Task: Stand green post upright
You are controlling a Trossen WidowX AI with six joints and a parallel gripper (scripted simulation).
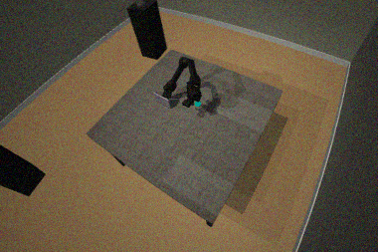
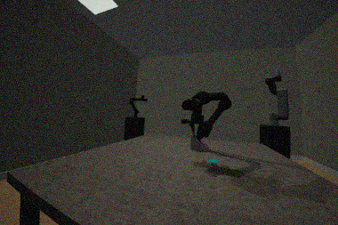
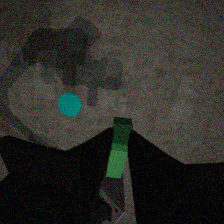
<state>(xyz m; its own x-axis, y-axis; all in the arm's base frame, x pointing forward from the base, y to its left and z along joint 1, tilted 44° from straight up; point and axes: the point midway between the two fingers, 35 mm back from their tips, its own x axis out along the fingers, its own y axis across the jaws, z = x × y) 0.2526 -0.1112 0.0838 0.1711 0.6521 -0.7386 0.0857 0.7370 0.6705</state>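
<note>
The cyan circle lies 140 mm below my gripper tip, 120 mm to the left of it and 10 mm behind it. Round my gripper tip: green post (20 mm behind).
</note>
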